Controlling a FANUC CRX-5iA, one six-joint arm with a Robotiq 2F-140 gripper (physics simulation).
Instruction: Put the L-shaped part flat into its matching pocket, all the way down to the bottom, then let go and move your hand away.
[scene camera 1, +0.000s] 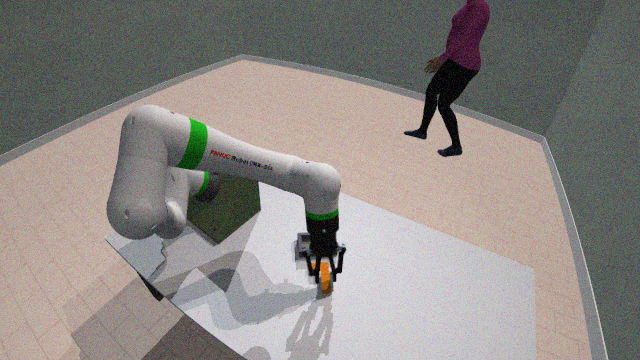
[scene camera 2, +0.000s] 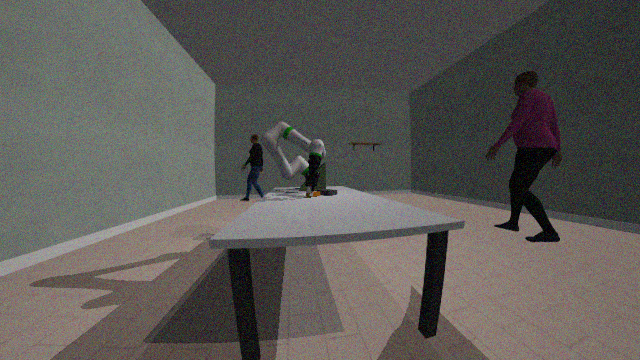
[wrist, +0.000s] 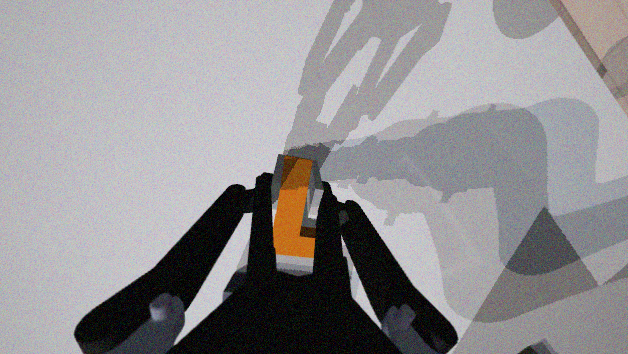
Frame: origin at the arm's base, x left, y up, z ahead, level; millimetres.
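Seen in the pictures: gripper, fingertip midpoint: (scene camera 1: 326, 289) (scene camera 2: 309, 196) (wrist: 295, 169); arm's base, origin of the base link: (scene camera 1: 207, 183).
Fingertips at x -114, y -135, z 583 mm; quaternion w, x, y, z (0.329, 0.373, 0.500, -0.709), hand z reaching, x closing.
Observation:
Offsets run from my fingertips to a thing's top centre. Level surfaces: height alone.
The orange L-shaped part {dx +27, dy +27, dz -34 mm} (scene camera 1: 326, 282) (scene camera 2: 316, 193) (wrist: 291, 220) is between the fingers of my gripper (scene camera 1: 325, 272) (wrist: 295, 169), which is shut on its long arm. The part looks about flat, on or close above the white table; any small gap under it cannot be told. Its short arm is at the end nearer the gripper body in the wrist view. The grey block {dx +155, dy +30, dz -110 mm} (scene camera 1: 301, 244) (scene camera 2: 329, 192) stands on the table just behind the gripper, apart from the part. The gripper hides much of the block, and the shape of its pocket cannot be made out.
The white table {dy -7 mm} (scene camera 1: 425, 280) (scene camera 2: 345, 220) carries the arm, whose dark green base plate (scene camera 1: 227, 215) is at the back left. Shadows of arm and gripper fall across the table. A person in a magenta top (scene camera 1: 467, 40) (scene camera 2: 536, 120) and one in black (scene camera 2: 255, 155) are on the floor beyond.

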